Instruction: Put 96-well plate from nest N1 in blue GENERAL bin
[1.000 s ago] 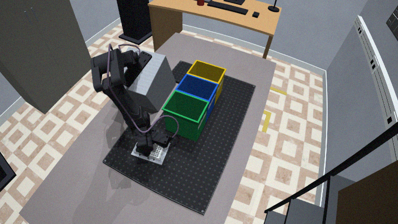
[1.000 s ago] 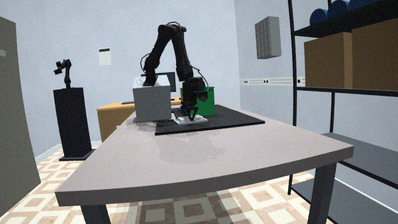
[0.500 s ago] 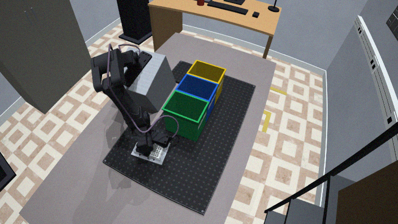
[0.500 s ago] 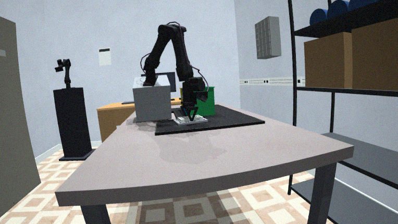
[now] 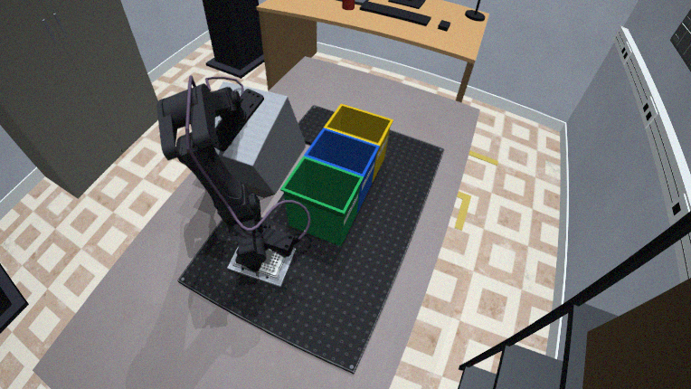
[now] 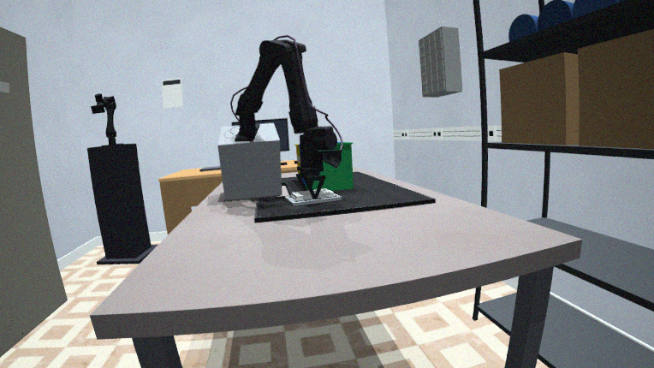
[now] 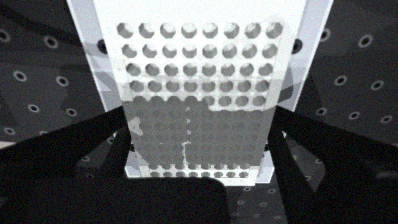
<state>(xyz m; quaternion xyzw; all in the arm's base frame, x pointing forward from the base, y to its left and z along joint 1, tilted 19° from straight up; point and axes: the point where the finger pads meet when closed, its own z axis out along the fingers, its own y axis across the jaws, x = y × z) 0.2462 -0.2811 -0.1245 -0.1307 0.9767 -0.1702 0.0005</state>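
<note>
Right now my hand is 2 cm above the plate nest N1. Also, from my hand: blue bin (6 cm ahead, 34 cm to the left, 7 cm above); white 96-well plate (right at my hand); green bin (8 cm ahead, 21 cm to the left, 7 cm above).
</note>
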